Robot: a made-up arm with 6 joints. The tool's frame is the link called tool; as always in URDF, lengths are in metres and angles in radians. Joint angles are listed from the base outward. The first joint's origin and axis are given. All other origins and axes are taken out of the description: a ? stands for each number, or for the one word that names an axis. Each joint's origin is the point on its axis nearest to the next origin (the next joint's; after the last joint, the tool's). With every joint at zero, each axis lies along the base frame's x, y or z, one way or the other. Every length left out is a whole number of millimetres.
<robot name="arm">
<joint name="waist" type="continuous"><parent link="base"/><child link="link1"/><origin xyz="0 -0.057 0.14"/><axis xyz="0 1 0"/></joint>
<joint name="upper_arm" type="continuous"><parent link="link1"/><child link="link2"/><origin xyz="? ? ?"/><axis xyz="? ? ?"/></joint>
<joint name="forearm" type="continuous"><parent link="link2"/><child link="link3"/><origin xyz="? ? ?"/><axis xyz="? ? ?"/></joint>
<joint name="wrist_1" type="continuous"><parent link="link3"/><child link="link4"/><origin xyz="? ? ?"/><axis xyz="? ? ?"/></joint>
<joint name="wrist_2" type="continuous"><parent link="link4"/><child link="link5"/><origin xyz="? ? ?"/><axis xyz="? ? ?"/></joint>
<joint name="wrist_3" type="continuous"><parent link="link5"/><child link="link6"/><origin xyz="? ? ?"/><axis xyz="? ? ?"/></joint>
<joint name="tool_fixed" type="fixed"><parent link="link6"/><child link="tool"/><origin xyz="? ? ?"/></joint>
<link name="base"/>
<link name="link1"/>
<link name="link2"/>
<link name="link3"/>
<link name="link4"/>
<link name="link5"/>
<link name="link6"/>
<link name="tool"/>
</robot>
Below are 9 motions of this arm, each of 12 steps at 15 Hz.
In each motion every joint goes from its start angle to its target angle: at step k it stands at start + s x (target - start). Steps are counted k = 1, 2, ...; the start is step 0. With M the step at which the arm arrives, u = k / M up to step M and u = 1 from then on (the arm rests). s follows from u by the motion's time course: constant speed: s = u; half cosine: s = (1 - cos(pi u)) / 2; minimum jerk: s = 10 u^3 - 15 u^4 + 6 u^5.
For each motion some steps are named. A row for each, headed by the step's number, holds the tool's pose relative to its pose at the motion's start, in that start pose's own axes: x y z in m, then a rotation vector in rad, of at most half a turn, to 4 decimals.
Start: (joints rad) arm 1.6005 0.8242 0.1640 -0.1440 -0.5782 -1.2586
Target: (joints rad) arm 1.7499 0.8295 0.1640 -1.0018 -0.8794 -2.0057
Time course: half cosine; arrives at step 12
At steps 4, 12:
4: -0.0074 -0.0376 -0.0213 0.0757 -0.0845 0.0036
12: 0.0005 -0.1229 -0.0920 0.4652 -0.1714 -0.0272

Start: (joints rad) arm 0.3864 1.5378 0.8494 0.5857 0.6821 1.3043
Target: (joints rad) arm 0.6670 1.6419 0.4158 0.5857 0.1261 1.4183
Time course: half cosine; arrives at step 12
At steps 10, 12:
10: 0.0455 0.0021 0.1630 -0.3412 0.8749 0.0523
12: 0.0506 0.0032 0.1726 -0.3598 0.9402 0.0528

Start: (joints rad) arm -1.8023 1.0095 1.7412 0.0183 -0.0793 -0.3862
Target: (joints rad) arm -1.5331 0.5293 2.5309 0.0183 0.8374 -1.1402
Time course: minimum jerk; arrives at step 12
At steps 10, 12:
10: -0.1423 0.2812 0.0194 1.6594 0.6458 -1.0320
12: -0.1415 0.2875 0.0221 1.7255 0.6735 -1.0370

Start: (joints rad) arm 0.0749 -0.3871 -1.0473 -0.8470 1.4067 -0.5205
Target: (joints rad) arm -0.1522 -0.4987 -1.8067 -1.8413 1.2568 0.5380
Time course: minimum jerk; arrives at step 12
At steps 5, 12:
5: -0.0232 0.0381 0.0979 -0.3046 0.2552 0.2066
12: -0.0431 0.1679 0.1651 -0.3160 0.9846 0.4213

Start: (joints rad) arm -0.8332 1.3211 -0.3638 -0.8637 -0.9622 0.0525
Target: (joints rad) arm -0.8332 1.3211 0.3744 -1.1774 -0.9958 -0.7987
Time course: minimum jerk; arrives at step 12
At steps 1, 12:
1: 0.0002 0.0015 -0.0003 0.0021 -0.0031 -0.0058
12: 0.1690 0.3073 0.0282 0.5809 -0.4538 -1.1713

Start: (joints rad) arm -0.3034 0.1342 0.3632 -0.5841 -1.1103 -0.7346
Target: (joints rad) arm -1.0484 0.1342 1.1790 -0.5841 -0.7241 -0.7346
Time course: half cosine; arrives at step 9
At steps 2, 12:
2: 0.0209 0.0608 -0.0211 0.1176 -0.0100 -0.0895
12: 0.3156 0.4018 -0.0166 1.1726 -0.2600 -0.3859

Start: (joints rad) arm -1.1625 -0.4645 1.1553 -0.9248 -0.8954 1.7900
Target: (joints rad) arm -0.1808 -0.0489 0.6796 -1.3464 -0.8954 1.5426
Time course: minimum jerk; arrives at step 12
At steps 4, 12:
4: 0.0238 0.0591 0.0465 0.0850 -0.0039 0.0246
12: 0.0702 0.1918 0.3049 0.3697 -0.1540 0.1665

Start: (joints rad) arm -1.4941 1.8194 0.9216 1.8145 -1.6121 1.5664
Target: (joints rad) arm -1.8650 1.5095 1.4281 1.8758 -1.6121 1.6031
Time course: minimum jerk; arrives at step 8
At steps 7, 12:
7: 0.1497 0.1540 -0.0452 -0.0154 0.1124 0.5218
12: 0.1514 0.1569 -0.0461 -0.0157 0.1147 0.5301

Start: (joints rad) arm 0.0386 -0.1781 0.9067 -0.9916 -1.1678 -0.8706
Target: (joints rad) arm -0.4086 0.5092 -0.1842 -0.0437 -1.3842 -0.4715
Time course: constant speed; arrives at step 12
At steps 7, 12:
7: 0.3541 -0.1086 -0.1883 -0.7852 -0.5543 0.1453
12: 0.5957 -0.1169 -0.1483 -1.3547 -0.8213 -0.2727

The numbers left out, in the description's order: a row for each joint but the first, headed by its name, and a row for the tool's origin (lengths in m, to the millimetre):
upper_arm: xyz -0.092 0 -0.074, axis 0 -1 0
forearm: xyz 0.055 0 -0.11, axis 1 0 0
wrist_1: xyz 0 -0.239 -0.282, axis 0 0 -1
wrist_2: xyz -0.02 0.022 0, axis 1 0 0
wrist_3: xyz 0 0.09 0.035, axis 0 0 1
tool: xyz -0.088 -0.117 0

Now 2 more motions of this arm.
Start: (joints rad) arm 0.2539 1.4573 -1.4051 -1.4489 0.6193 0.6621
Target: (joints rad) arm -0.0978 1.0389 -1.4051 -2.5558 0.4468 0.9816
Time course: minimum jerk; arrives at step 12
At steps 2, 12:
2: 0.0039 -0.0025 0.0000 0.0104 0.0225 0.0453
12: 0.1191 -0.0050 -0.0386 0.3483 0.5235 1.3224

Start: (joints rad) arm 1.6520 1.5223 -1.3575 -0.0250 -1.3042 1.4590
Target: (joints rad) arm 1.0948 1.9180 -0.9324 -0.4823 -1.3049 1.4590
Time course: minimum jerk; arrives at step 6
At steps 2, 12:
2: 0.0130 0.0153 0.0120 0.0880 -0.0754 -0.0810
12: 0.0359 -0.0024 0.0552 0.3181 -0.2386 -0.5663

